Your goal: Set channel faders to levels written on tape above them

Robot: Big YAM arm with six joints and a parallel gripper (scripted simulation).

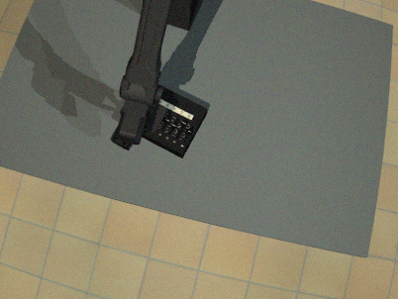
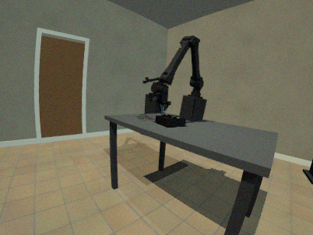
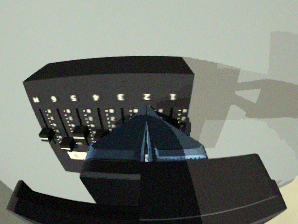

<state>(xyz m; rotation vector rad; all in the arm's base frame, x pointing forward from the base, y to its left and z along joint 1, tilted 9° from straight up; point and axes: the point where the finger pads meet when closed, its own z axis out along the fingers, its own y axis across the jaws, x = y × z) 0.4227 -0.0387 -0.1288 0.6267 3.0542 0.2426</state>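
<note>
My hand is 2 cm past the fader cap 1, 1 cm to the left of it and 1 cm above it. Also, from my hand: master fader cap: 2 cm ahead, 11 cm to the left, 1 cm below; then fader cap 4: 1 cm behind, 5 cm to the left, 1 cm below; then fader cap 5: 7 cm to the left, 1 cm below.
</note>
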